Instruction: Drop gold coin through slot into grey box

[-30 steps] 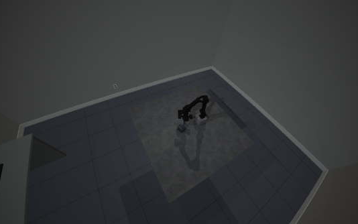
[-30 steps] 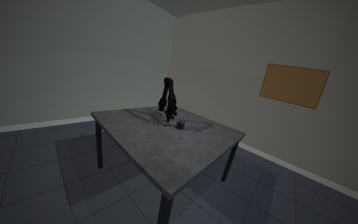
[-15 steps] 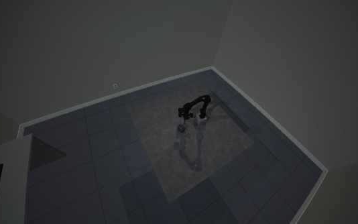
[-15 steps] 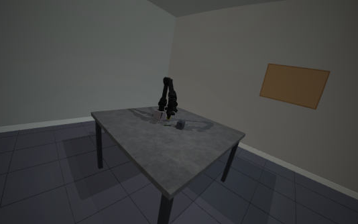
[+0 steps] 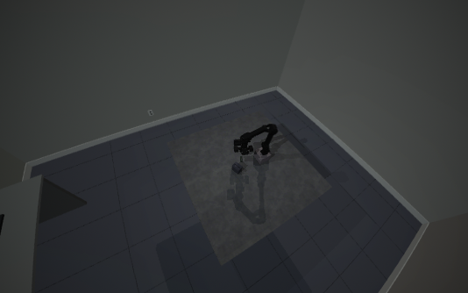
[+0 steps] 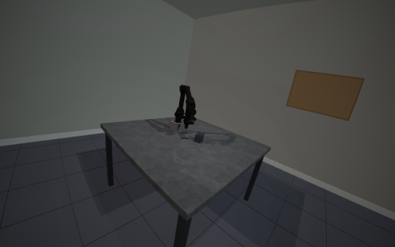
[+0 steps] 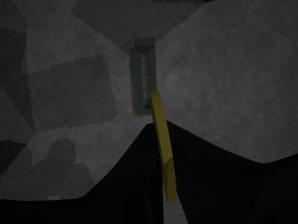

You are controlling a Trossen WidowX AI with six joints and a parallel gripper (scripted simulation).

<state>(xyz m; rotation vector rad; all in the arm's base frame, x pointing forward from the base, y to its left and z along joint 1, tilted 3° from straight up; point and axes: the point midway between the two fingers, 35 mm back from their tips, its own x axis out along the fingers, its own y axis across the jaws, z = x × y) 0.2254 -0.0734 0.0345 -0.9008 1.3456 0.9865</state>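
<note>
Now: the gold coin 10 mm above my gripper tip.
</note>
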